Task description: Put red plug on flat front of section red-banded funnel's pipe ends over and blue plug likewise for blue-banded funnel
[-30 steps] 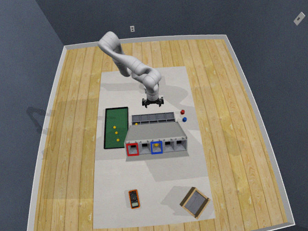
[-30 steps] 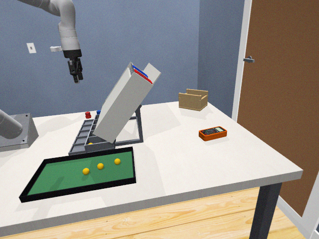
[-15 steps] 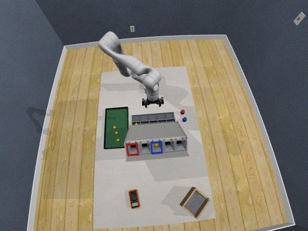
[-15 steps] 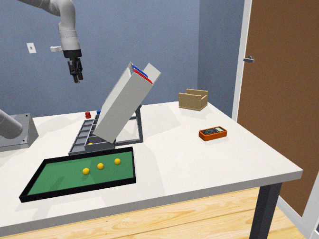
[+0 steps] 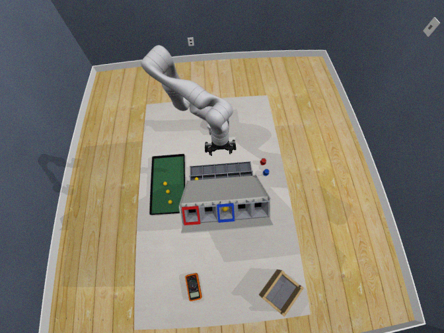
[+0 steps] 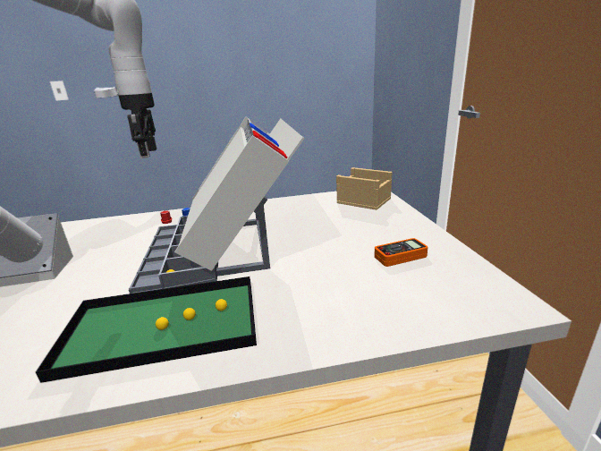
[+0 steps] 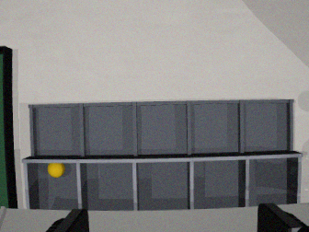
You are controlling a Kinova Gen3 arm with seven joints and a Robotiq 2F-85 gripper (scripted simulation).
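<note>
The green tray lies 320 mm to the right of my hand, 290 mm below it and 80 mm ahead of it. From my hand the other things lie so: orange multimeter (640 mm ahead, 290 mm below, 100 mm to the right); then grey cover (150 mm ahead, 90 mm below, 20 mm to the left); then wooden box (630 mm ahead, 340 mm to the left, 250 mm below).
</note>
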